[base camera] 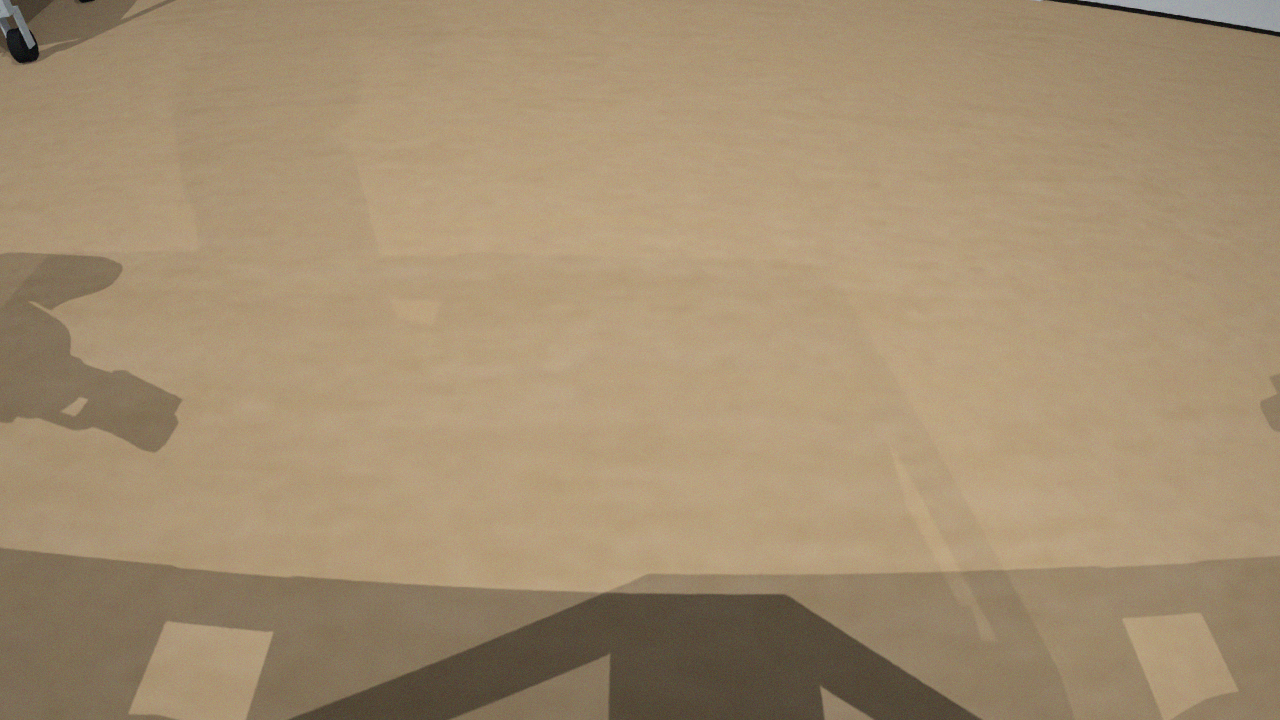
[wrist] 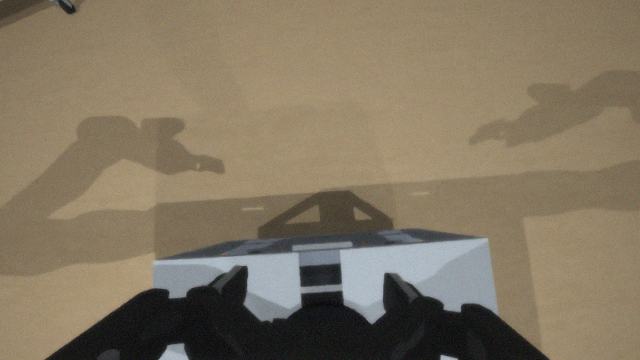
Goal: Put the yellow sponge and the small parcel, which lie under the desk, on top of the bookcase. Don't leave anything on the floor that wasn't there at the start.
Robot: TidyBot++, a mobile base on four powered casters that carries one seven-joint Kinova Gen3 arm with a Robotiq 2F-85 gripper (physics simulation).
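Places are measured from the arm's base along level axes (x right, y ahead, z up), in centimetres.
Pixels of known places: gripper, fingertip midpoint: [wrist: 315, 285].
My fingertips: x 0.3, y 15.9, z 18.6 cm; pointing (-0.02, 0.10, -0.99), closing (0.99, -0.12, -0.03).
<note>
Behind a point stands the place of what it marks.
My gripper [wrist: 315, 285] @[x 0.3, y 15.9, z 18.6 cm] is open, with its two black fingers wide apart and no object between them. It hangs above the robot's own light grey base [wrist: 400, 265] @[x 11.6, y 12.3, z -1.4 cm] at the bottom of the wrist view. The yellow sponge, the small parcel, the desk and the bookcase do not show in either view that I can identify.
A black caster wheel [base camera: 22, 44] @[x -90.5, y 104.0, z -36.5 cm] [wrist: 66, 6] @[x -90.7, y 104.0, z -35.9 cm] on a light metal leg stands at the top left of both views. A pale wall or panel [base camera: 1199, 12] @[x 115.2, y 147.4, z -37.4 cm] with a dark lower edge is at the top right of the base view. Shadows of the arm and base fall across the tan floor [base camera: 626, 179] @[x -0.3, y 68.9, z -39.6 cm] [wrist: 320, 60] @[x 3.6, y 72.8, z -39.6 cm].
</note>
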